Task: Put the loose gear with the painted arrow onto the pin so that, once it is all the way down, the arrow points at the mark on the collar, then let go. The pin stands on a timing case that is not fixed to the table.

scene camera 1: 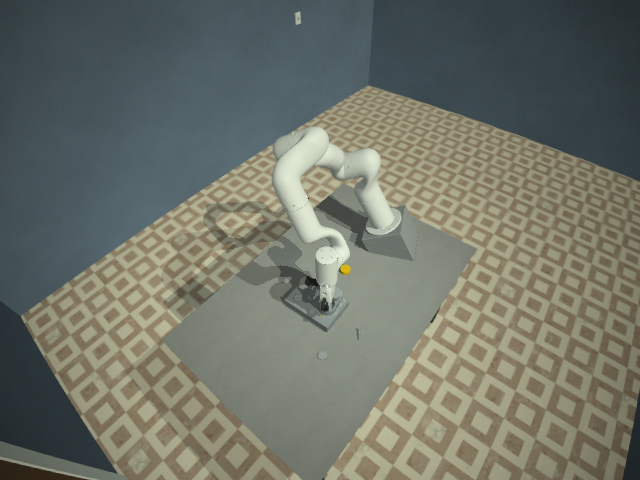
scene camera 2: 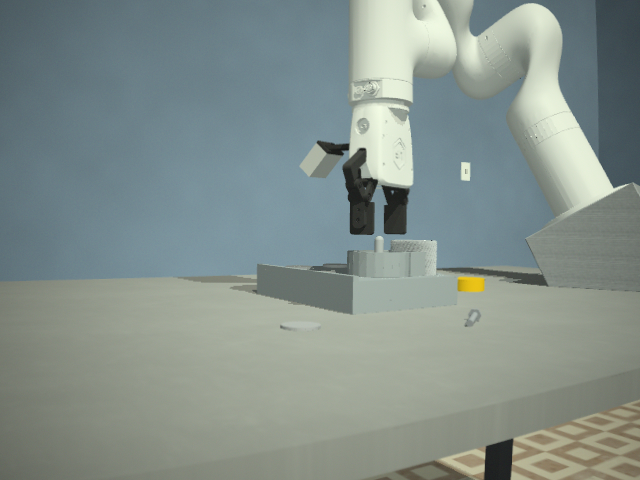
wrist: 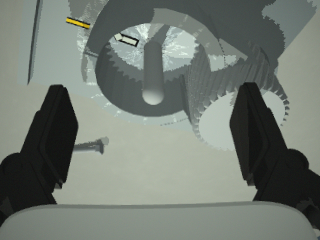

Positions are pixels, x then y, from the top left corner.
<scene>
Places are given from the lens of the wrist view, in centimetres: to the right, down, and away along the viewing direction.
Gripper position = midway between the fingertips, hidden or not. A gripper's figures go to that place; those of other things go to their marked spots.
gripper [wrist: 153, 103]: 0, -1, 13
gear [wrist: 179, 48]: 1, -5, 16
grey timing case [wrist: 51, 47]: -7, -5, 16
</scene>
